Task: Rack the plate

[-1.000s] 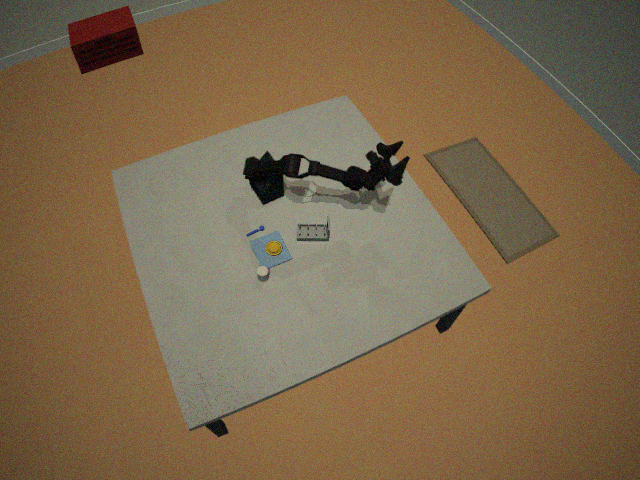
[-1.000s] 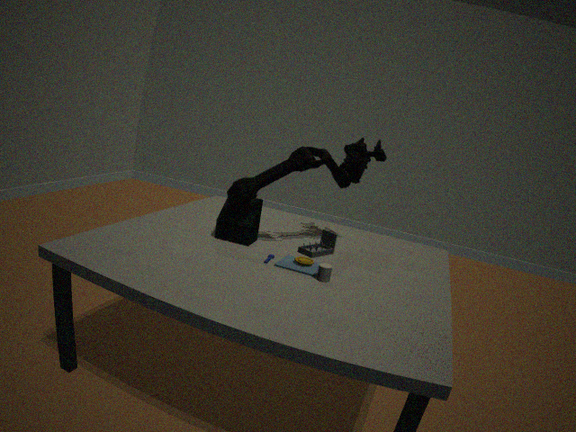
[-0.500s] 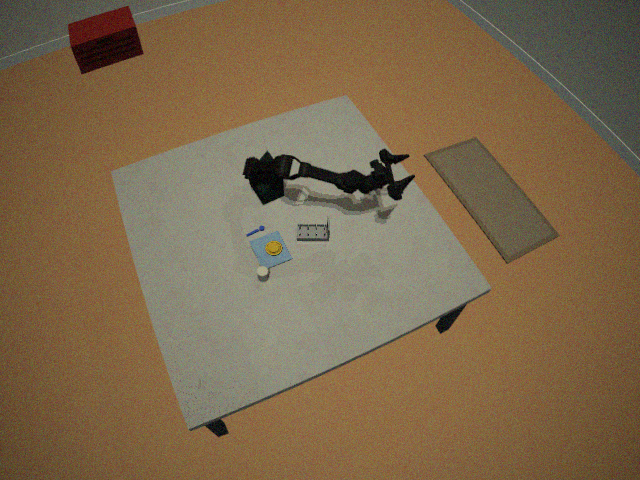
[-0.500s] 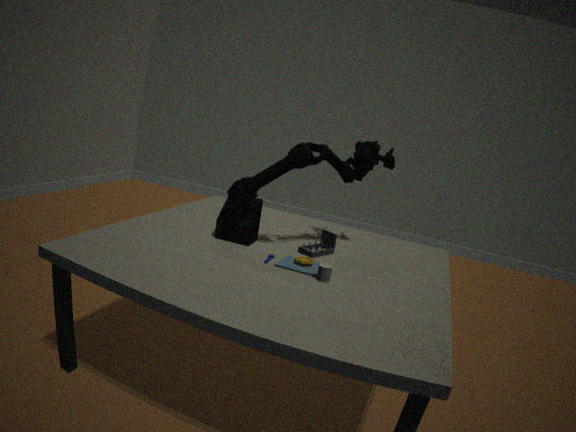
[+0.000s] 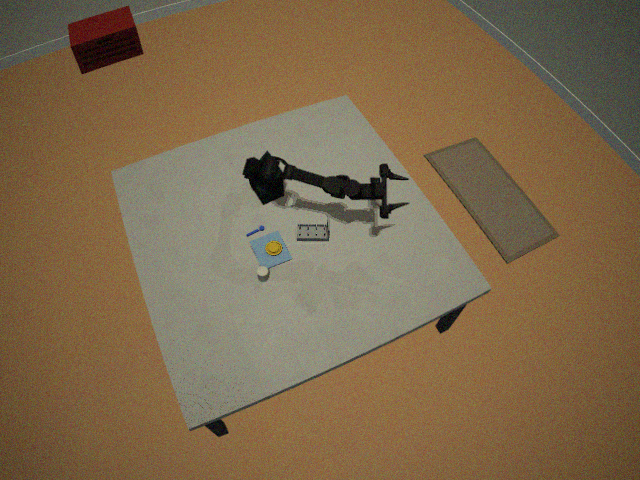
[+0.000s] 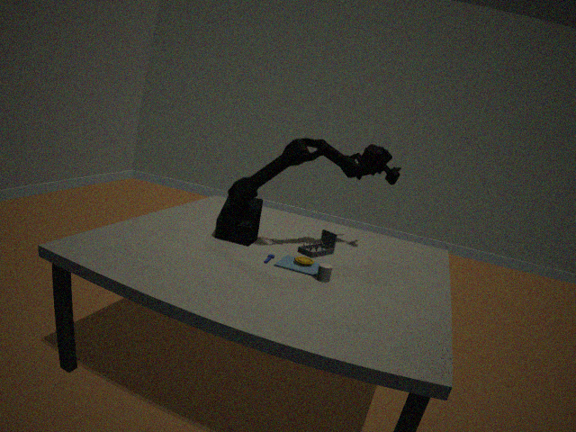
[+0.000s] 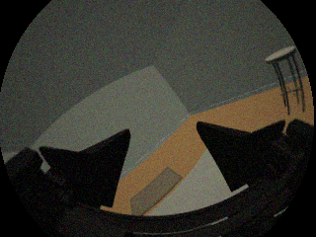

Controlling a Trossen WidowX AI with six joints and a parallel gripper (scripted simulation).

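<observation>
Now: gripper tip 210 mm past the yellow plate, 440 mm to the left of it and 380 mm above it. From my gripper tip the other things lie so: white cup 110 mm behind, 530 mm to the right, 370 mm below; light blue mat 210 mm behind, 450 mm to the right, 390 mm below; grey dish rack 210 mm behind, 260 mm to the right, 370 mm below.
</observation>
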